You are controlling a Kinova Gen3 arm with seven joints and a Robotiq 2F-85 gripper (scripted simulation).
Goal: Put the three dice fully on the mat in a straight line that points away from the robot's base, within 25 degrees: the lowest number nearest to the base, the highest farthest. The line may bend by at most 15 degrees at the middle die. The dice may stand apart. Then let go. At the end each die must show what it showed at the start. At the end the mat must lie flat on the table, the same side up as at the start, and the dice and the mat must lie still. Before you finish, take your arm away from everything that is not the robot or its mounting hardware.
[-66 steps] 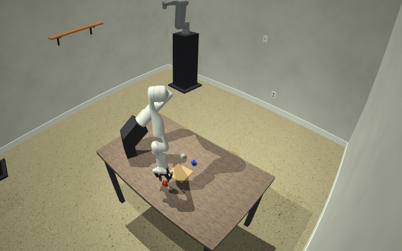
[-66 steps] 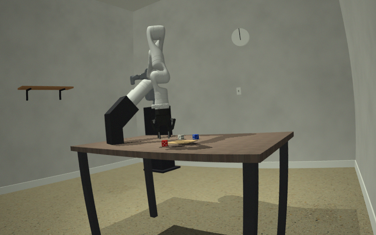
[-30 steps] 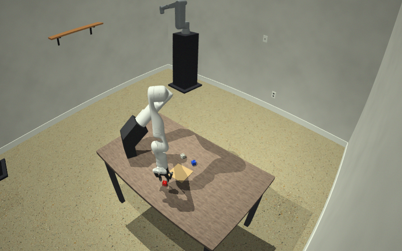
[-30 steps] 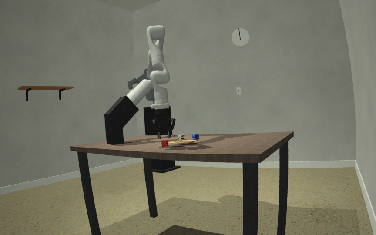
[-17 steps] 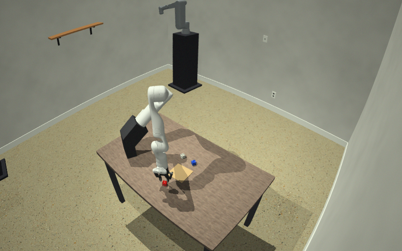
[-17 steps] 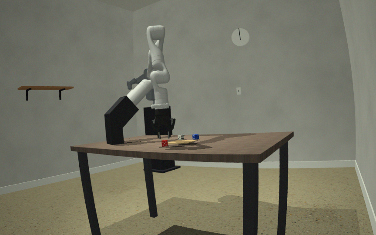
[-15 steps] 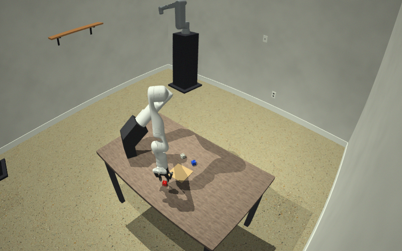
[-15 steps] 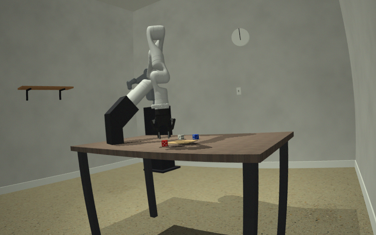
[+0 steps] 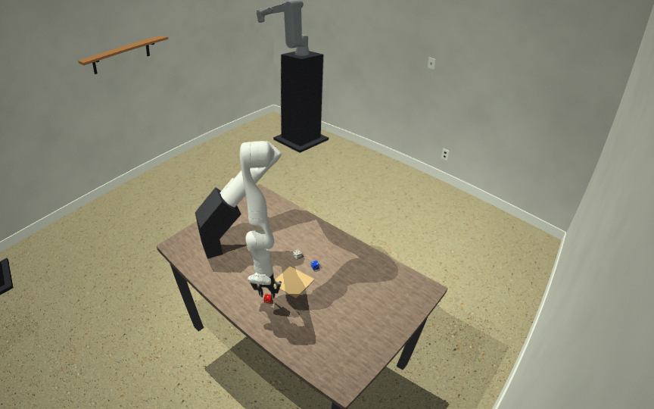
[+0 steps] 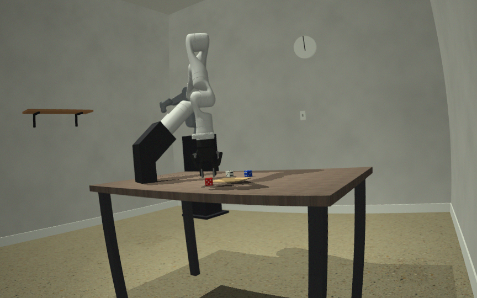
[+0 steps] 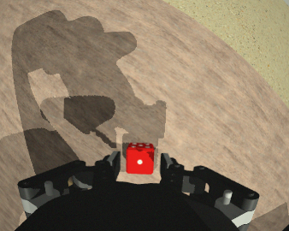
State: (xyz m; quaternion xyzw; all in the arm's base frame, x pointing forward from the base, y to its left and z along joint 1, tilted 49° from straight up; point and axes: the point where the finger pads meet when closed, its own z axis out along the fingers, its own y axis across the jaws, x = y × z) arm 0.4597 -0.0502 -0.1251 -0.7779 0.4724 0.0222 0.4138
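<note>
The red die is 40 mm below my hand. Round my hand: blue die 300 mm to the left, 40 mm below, 10 mm behind; tan mat 160 mm to the left, 50 mm below, 10 mm behind; white die 290 mm to the left, 120 mm behind, 40 mm below.
</note>
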